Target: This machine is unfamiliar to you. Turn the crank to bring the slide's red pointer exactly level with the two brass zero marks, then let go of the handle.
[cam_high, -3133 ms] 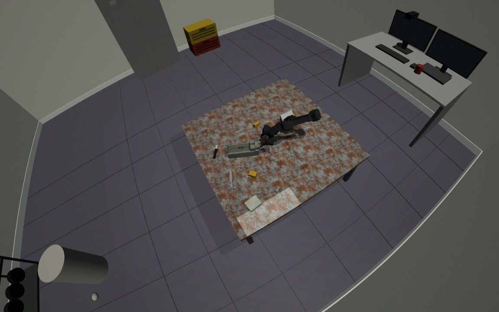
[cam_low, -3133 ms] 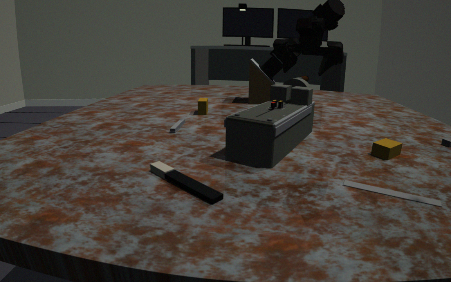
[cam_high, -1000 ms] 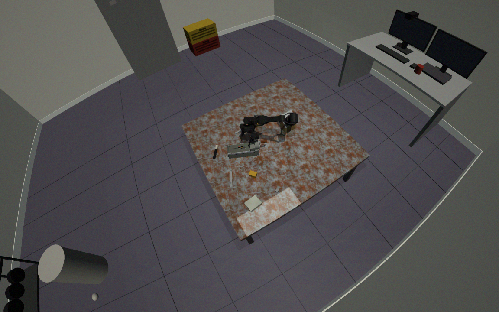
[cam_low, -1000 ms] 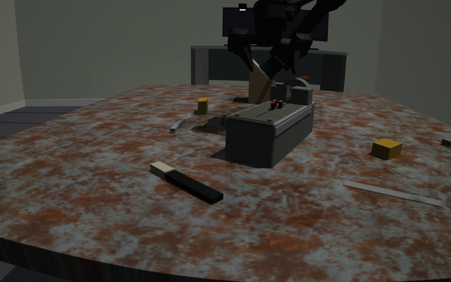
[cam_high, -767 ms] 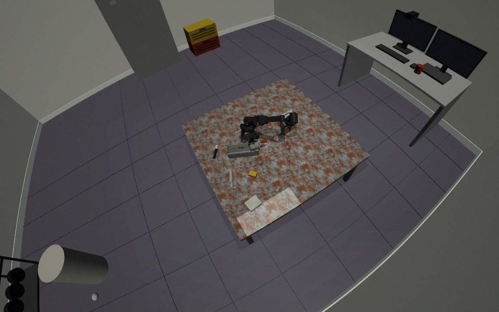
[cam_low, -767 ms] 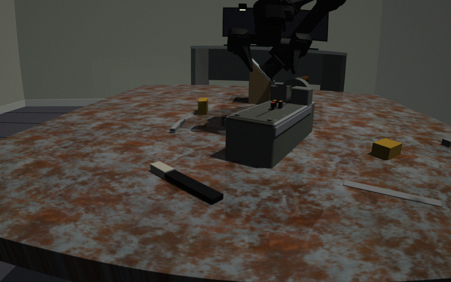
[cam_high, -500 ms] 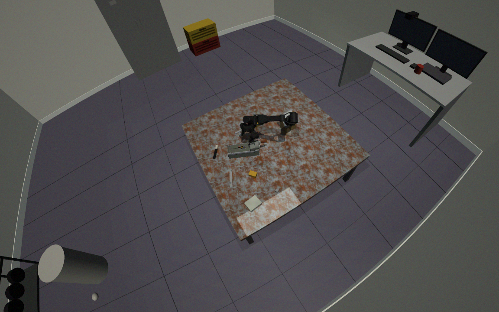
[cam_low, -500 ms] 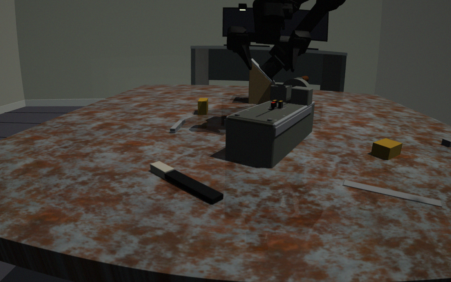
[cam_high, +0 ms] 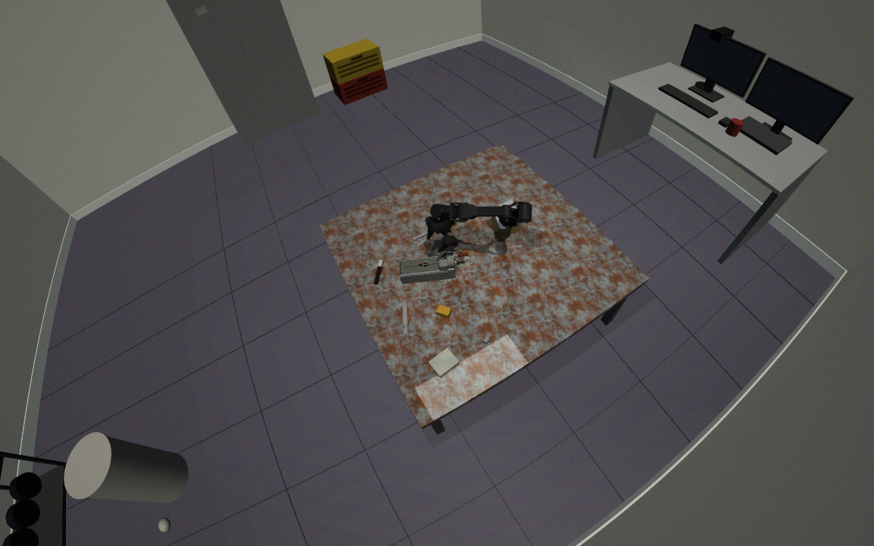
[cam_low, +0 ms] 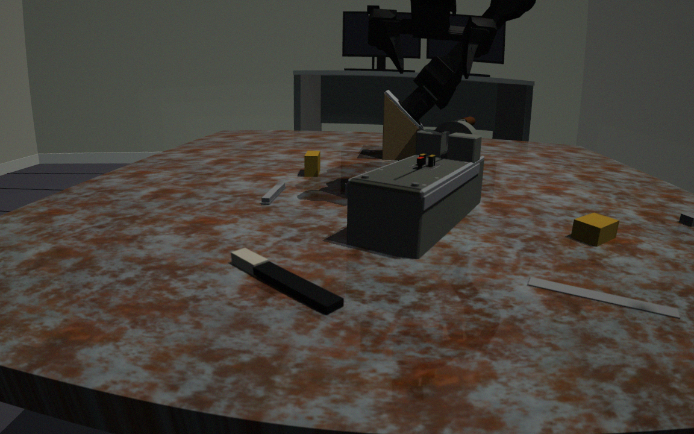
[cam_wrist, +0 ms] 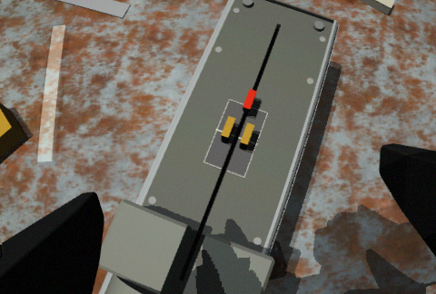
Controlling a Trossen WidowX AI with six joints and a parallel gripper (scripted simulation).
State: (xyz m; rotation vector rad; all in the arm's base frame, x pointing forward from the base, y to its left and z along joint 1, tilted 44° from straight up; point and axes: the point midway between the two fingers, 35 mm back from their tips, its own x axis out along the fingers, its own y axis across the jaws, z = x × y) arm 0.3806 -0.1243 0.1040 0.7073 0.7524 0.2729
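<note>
My gripper tip is 110 mm past the brown crank handle, 80 mm to the right of it and 70 mm above it. The rest, counted from my gripper tip: red pointer (70 mm ahead, 30 mm to the right, 110 mm below); small grey bar (60 mm behind, 230 mm to the right, 190 mm below); grey strip (270 mm ahead, 130 mm to the left, 190 mm below).
</note>
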